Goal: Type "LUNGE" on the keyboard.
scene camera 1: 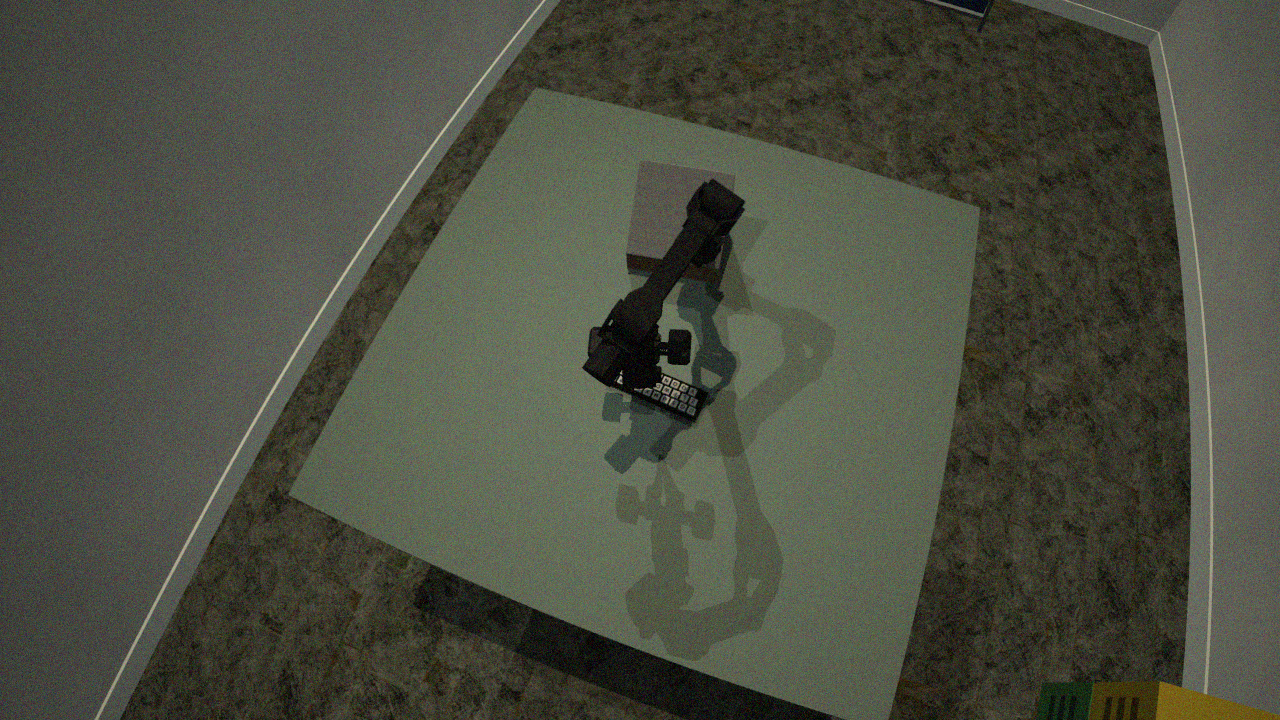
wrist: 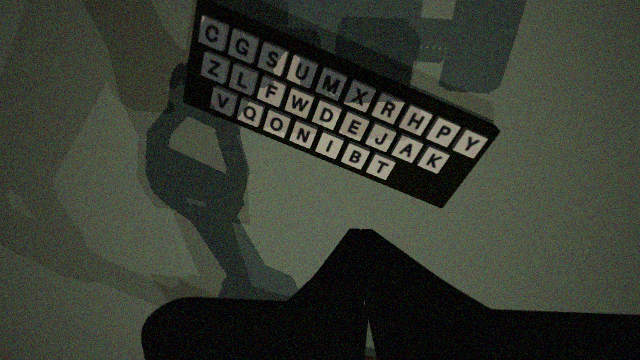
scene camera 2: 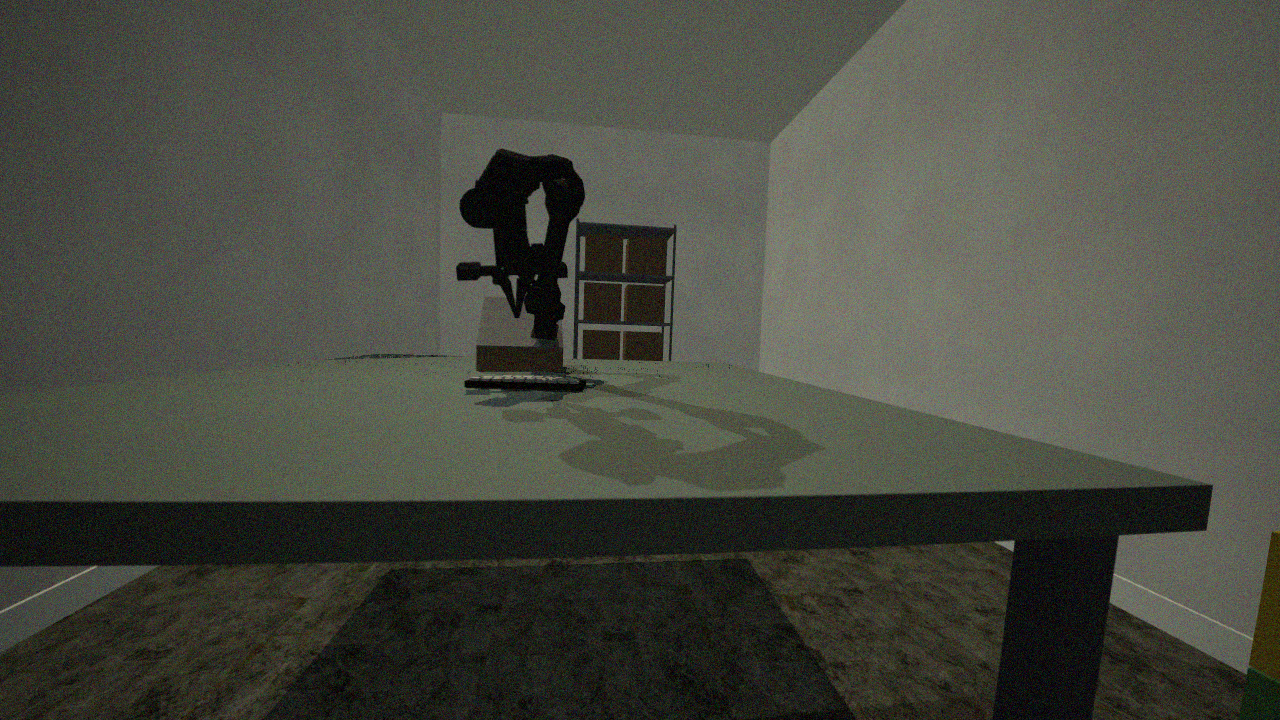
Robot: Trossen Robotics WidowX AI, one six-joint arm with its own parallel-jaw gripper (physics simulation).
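Places are measured from the arm's base along level axes (x down, y left, z ahead), in millimetres.
Pixels of known places: gripper, fingertip midpoint: [wrist: 359, 240] [scene camera 2: 516, 317]; arm's base, link origin: [scene camera 2: 544, 331].
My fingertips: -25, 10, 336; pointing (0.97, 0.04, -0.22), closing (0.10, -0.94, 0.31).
Ahead of a thing's pixels: the offset from my fingertips to its middle, as dx, dy, dz. Level surfaces: height alone.
A black keyboard {+121, +22, +0} [scene camera 1: 700, 404] [scene camera 2: 523, 385] [wrist: 420, 187] lies on the table, its white keys in three slanted rows in the wrist view. The L key {+115, +88, +2} [wrist: 243, 80], U key {+115, +52, +21} [wrist: 302, 70], N key {+115, +38, -19} [wrist: 303, 135], G key {+115, +92, +22} [wrist: 243, 46] and E key {+115, +7, +0} [wrist: 354, 127] all show; the arm's shadow covers G, L and most of U. My gripper [scene camera 2: 516, 315] [wrist: 359, 240] is shut and empty, its tips together. It is raised well above the keyboard in the scene camera 2 view. In the scene camera 1 view the arm hides the fingertips and the keyboard's left part.
The pale green table {dx +130} [scene camera 1: 850, 358] [scene camera 2: 268, 456] carries a pinkish-brown block [scene camera 1: 662, 210] [scene camera 2: 519, 358] near the arm's base. The arm's shadows fall over the table and keyboard. A shelf unit [scene camera 2: 626, 230] with brown boxes stands behind the table. A yellow and green object [scene camera 1: 1190, 702] stands at the lower right.
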